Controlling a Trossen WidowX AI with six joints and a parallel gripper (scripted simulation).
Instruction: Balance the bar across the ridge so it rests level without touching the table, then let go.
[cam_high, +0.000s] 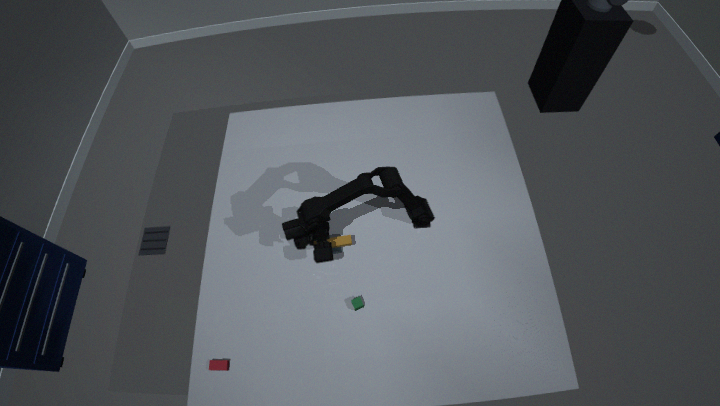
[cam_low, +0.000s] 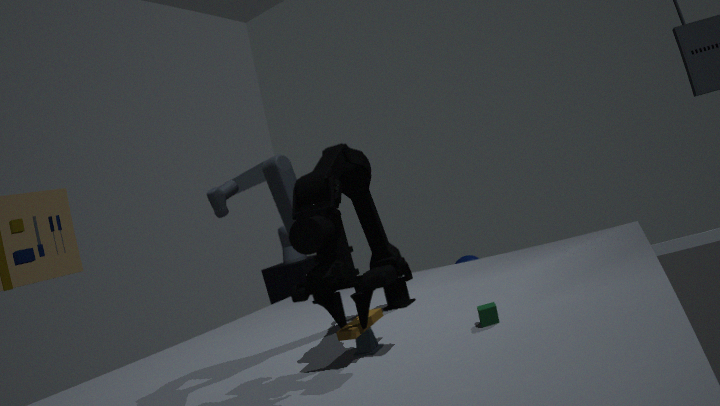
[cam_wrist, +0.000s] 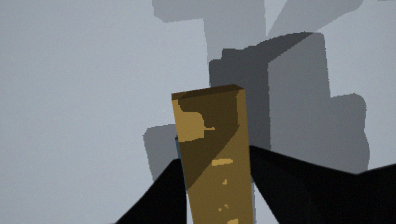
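My gripper tip is now 3 cm past the yellow bar. From my gripper tip the other things lie so: green cube (21 cm to the left, 11 cm behind, 4 cm below); then red block (41 cm to the left, 38 cm ahead, 5 cm below).
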